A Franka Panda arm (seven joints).
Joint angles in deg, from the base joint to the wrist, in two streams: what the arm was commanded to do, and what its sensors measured. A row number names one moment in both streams.
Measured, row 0:
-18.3, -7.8, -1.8, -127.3, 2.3, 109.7, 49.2
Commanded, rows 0 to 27:
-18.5, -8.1, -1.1, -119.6, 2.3, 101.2, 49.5
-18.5, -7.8, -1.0, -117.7, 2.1, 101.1, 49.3
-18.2, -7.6, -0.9, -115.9, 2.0, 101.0, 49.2
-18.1, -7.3, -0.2, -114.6, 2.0, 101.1, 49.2
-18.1, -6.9, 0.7, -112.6, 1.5, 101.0, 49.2
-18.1, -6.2, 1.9, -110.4, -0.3, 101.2, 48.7
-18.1, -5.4, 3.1, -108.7, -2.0, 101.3, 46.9
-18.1, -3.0, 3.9, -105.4, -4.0, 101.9, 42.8
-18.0, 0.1, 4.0, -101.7, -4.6, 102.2, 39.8
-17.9, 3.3, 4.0, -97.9, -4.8, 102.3, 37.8
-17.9, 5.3, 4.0, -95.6, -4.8, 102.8, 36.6
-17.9, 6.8, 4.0, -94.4, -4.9, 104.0, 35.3
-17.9, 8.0, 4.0, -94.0, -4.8, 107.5, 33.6
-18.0, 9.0, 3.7, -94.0, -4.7, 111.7, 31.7
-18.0, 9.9, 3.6, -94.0, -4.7, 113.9, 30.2
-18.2, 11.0, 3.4, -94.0, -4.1, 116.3, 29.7
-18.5, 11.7, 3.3, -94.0, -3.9, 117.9, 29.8
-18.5, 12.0, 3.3, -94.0, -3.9, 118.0, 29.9
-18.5, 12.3, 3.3, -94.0, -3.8, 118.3, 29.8
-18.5, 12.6, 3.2, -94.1, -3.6, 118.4, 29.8
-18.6, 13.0, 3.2, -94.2, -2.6, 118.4, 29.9
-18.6, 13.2, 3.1, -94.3, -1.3, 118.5, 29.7
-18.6, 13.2, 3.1, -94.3, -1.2, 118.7, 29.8
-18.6, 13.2, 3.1, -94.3, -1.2, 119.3, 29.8
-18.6, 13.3, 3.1, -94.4, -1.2, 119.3, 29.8
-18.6, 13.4, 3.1, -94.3, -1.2, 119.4, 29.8
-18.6, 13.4, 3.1, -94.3, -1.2, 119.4, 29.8
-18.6, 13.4, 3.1, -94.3, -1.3, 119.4, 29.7
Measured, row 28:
-18.5, 12.9, 3.2, -95.2, -2.1, 118.6, 30.8
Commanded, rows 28 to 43:
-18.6, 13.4, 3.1, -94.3, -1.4, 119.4, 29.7
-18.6, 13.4, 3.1, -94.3, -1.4, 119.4, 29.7
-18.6, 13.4, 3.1, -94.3, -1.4, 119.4, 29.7
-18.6, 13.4, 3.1, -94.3, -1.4, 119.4, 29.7
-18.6, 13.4, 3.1, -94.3, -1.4, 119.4, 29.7
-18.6, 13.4, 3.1, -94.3, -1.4, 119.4, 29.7
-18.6, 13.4, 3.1, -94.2, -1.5, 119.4, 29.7
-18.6, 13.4, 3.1, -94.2, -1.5, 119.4, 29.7
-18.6, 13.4, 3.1, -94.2, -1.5, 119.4, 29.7
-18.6, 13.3, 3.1, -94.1, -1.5, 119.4, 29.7
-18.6, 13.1, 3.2, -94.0, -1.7, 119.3, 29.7
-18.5, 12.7, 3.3, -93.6, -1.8, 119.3, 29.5
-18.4, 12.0, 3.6, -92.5, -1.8, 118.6, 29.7
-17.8, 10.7, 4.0, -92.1, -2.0, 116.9, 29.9
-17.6, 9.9, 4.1, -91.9, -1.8, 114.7, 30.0
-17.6, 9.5, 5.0, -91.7, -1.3, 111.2, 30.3
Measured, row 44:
-17.9, 11.8, 3.7, -92.2, -2.1, 117.1, 30.7
